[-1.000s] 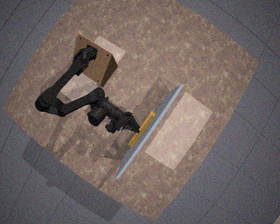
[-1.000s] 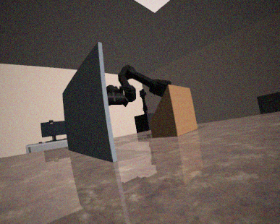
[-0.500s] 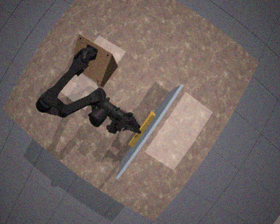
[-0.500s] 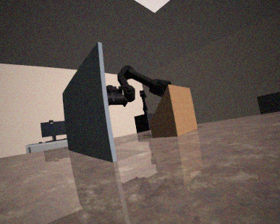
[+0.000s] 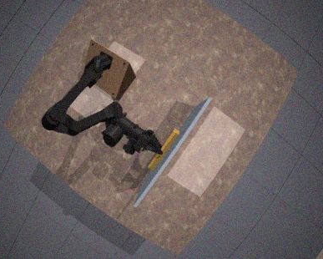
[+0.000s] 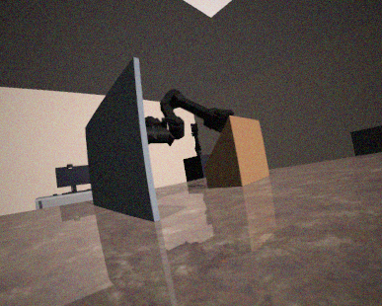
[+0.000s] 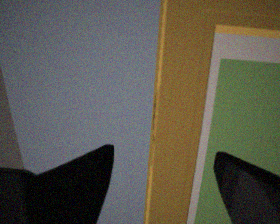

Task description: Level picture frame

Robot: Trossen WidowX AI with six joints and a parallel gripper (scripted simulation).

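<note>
Now: gripper tip 10 mm short of the picture frame, 10 mm to the right of it and 60 mm above it. The rest, counted from my gripper tip: blue-grey wall panel (20 mm ahead, 20 mm to the left, 60 mm below).
</note>
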